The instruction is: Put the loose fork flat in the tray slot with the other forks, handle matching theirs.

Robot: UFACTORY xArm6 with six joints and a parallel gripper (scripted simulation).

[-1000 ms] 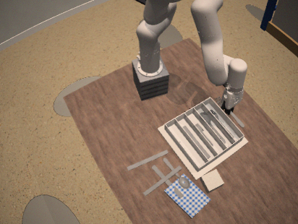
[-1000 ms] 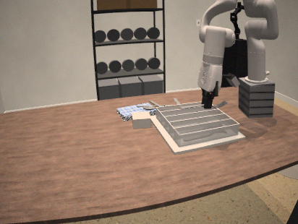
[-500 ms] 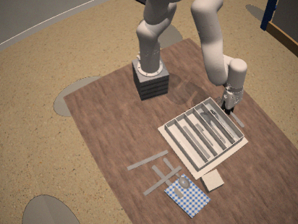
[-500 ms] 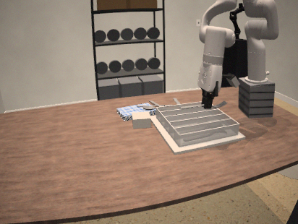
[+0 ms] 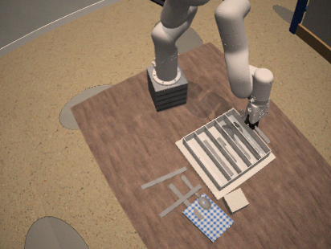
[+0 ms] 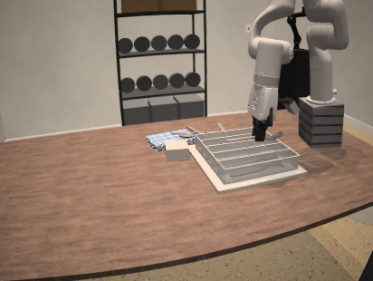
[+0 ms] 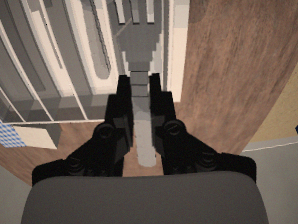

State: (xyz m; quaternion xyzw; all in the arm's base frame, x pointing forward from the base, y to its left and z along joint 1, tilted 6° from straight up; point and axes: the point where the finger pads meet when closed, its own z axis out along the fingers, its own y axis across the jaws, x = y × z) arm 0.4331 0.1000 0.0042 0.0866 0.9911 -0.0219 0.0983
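My hand is 3 cm past the tray, 11 cm to the left of it and 10 cm above it. Also, from my hand: box 16 cm ahead, 27 cm to the right, 13 cm below.
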